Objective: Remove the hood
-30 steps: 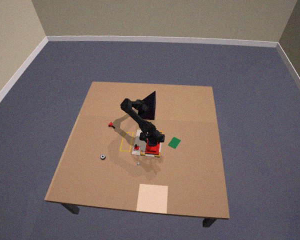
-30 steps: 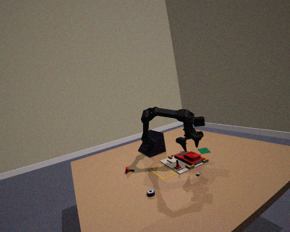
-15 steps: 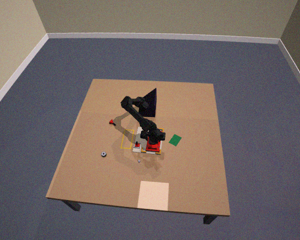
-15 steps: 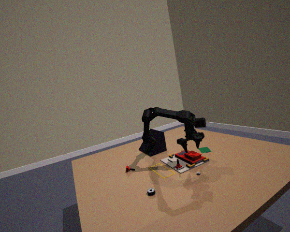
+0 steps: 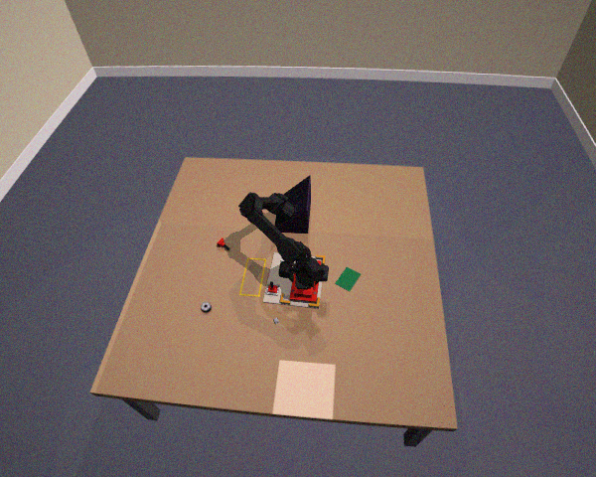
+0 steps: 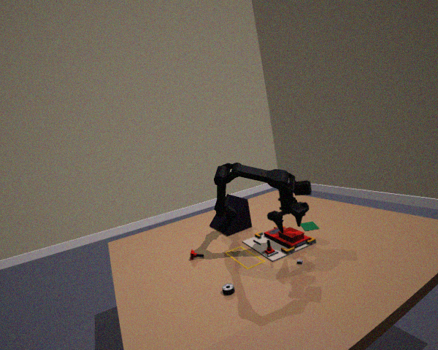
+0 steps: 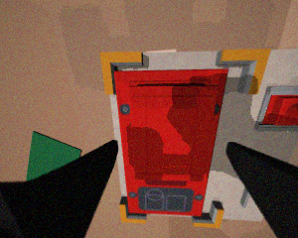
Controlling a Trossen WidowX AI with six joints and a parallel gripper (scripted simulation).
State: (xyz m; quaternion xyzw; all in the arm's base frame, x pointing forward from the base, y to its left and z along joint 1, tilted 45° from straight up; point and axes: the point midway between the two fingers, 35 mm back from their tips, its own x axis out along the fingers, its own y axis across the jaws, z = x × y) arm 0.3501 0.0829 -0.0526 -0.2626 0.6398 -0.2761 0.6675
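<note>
Right now the red hood is 2 cm below my gripper tip. Also, from my gripper tip: green patch (7 cm behind, 18 cm to the left, 6 cm below); wheel (12 cm ahead, 39 cm to the right, 5 cm below).
</note>
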